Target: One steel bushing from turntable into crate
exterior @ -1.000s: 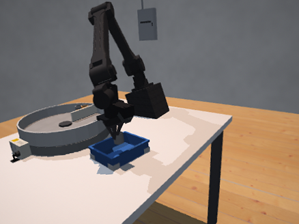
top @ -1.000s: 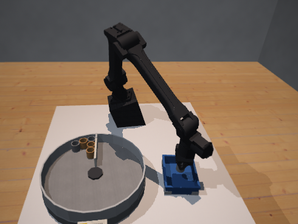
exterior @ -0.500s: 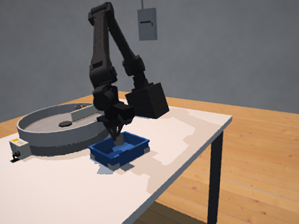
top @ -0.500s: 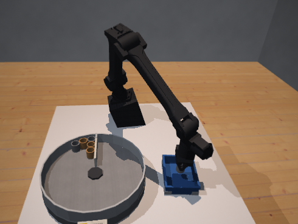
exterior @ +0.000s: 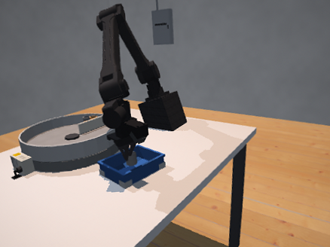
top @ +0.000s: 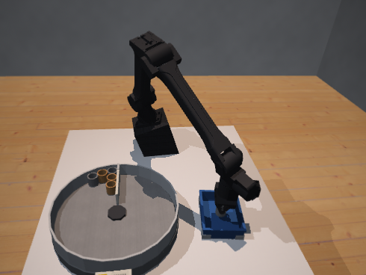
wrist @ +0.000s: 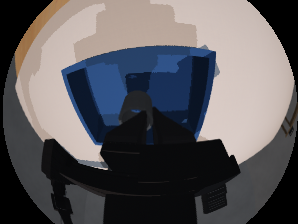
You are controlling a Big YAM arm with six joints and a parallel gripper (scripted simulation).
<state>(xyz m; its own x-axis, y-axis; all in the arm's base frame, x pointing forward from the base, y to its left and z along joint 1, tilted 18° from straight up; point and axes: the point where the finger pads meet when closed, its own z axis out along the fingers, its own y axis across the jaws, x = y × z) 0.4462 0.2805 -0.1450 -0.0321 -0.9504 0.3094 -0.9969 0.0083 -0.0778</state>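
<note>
The blue crate lies 30 mm below my hand and 20 mm behind it. From my hand the other things lie so: grey round turntable: 370 mm to the right, 30 mm ahead.
</note>
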